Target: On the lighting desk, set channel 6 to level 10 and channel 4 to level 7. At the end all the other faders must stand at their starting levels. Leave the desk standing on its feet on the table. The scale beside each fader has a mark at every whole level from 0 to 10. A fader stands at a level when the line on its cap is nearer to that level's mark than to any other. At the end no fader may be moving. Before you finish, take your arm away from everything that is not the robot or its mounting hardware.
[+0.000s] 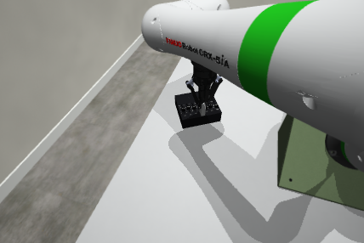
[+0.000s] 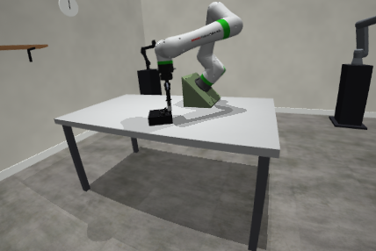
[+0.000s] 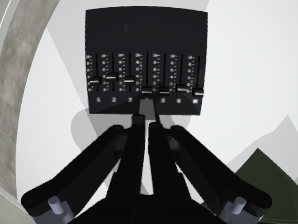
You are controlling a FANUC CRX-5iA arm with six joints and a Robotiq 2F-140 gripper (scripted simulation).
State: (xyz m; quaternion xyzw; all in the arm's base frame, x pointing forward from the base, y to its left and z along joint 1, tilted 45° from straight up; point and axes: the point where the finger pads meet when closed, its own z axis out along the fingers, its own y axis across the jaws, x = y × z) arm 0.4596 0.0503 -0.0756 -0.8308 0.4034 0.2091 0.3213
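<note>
Now: the fader cap 60 mm to the right of my hand, 40 mm behind it and 30 mm below it.
</note>
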